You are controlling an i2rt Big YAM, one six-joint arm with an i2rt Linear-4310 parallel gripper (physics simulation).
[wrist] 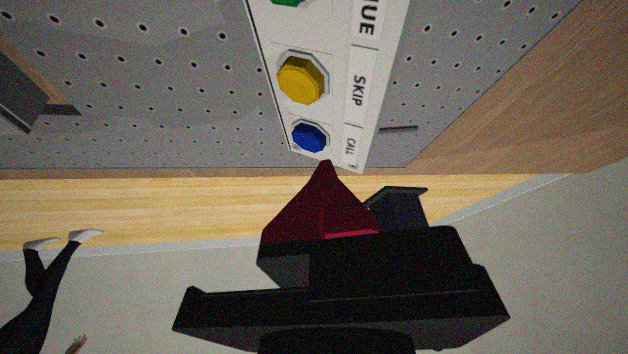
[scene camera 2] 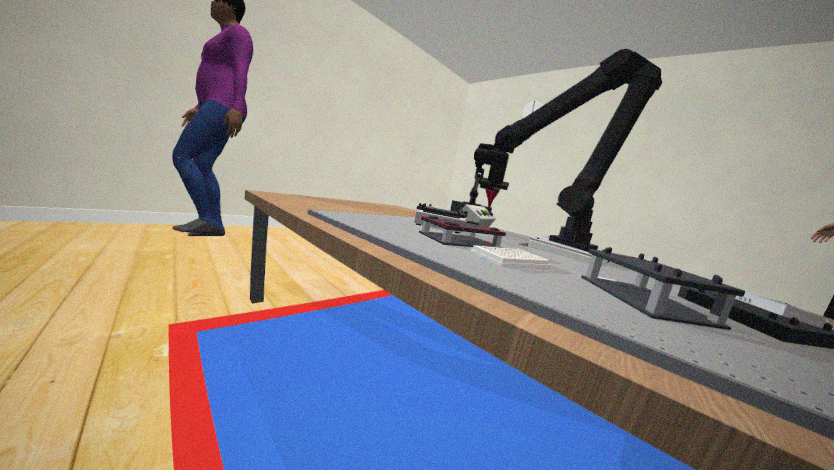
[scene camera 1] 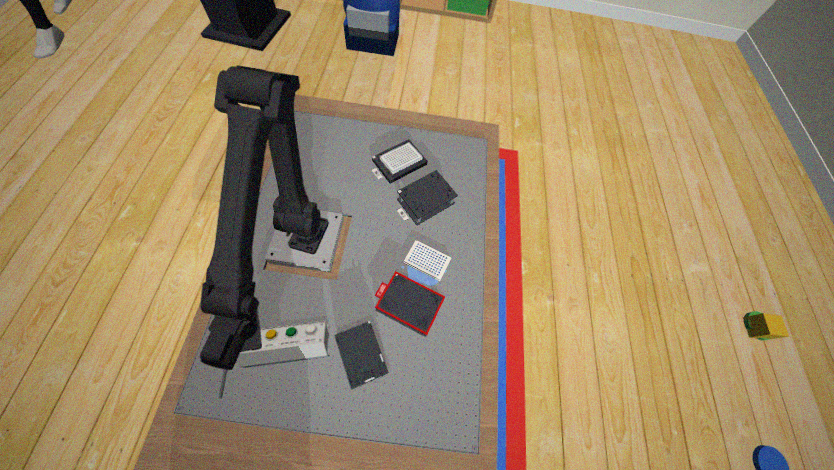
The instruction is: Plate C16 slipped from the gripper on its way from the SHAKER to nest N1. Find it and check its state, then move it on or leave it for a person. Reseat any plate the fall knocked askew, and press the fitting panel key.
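Places are measured from the arm's base along level axes (x ahead, y left, z up), in millimetres.
Where they show: gripper, between the fingertips: point(wrist: 327, 166) point(scene camera 2: 489, 206); arm's base, origin of its link: point(scene camera 2: 572, 245) point(scene camera 1: 309, 234).
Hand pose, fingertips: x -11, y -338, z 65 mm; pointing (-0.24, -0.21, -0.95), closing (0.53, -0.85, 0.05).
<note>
Things, the pixels of their centre, and the offset from my fingertips. "spot": a spot on its surface instead.
- blue CALL key, a spot on its surface: point(wrist: 310, 137) spot: dx +7, dy +12, dz -18 mm
- panel, middle of its body: point(scene camera 1: 283, 343) point(scene camera 2: 477, 218) dx +77, dy +18, dz -48 mm
- yellow SKIP key, middle of its body: point(wrist: 302, 79) point(scene camera 1: 271, 334) dx +45, dy +29, dz -26 mm
- green key, middle of its body: point(scene camera 1: 291, 332) dx +91, dy +48, dz -26 mm
- white key, middle of its body: point(scene camera 1: 311, 329) dx +137, dy +67, dz -26 mm
- light blue patch, a spot on its surface: point(scene camera 1: 423, 276) spot: dx +387, dy +313, dz -88 mm
- dark flat unit, a spot on its surface: point(scene camera 1: 361, 354) spot: dx +282, dy +45, dz -35 mm
My gripper point(scene camera 2: 491, 205) point(wrist: 327, 166) is shut and empty. Its red tip is near the blue CALL key point(wrist: 310, 137) in the wrist view; contact cannot be told. The panel point(scene camera 1: 315, 349) point(scene camera 2: 475, 214) also has a yellow SKIP key point(scene camera 1: 270, 333) point(wrist: 301, 82), a green key point(scene camera 1: 291, 331) and a white key point(scene camera 1: 311, 329). A white plate point(scene camera 1: 427, 258) point(scene camera 2: 510, 255) lies low on the grey board beside the red-rimmed stand point(scene camera 1: 410, 303) point(scene camera 2: 461, 226), with a light blue patch point(scene camera 1: 423, 276) between them. Another white plate point(scene camera 1: 400, 158) sits in a black holder. No plate label is readable.
A raised black stand point(scene camera 1: 427, 197) point(scene camera 2: 665, 277) is beside the black holder. A dark flat unit point(scene camera 1: 361, 354) is right of the panel. The arm's base plate point(scene camera 1: 326, 251) is at the board's left. A person point(scene camera 2: 221, 75) stands beyond the table; another's legs point(wrist: 37, 295) show.
</note>
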